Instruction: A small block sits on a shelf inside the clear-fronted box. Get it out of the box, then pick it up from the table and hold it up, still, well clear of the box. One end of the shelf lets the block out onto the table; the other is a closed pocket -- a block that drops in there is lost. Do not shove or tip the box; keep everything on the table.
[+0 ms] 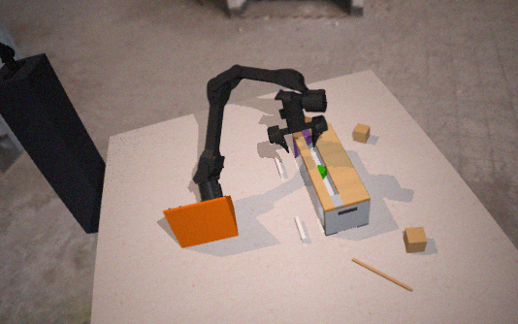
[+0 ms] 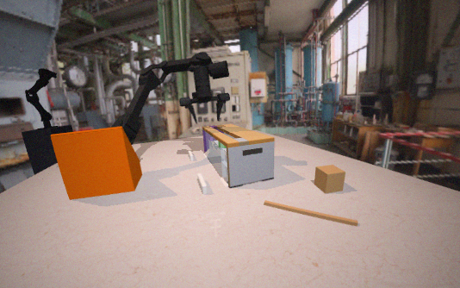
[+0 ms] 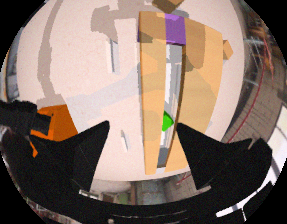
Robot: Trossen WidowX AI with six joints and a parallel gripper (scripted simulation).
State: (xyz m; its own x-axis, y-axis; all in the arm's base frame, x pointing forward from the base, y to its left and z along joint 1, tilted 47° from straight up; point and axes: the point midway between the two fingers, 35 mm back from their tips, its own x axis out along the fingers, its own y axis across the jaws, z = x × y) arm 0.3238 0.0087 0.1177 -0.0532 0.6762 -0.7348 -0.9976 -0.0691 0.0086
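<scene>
Now: the box 100 mm below my gripper tip, 40 mm to the right of it and 40 mm ahead of it. Round my gripper tip: thin wooden stick (400 mm to the right, 170 mm ahead, 160 mm below); green block (80 mm below, 50 mm ahead, 40 mm to the right).
</scene>
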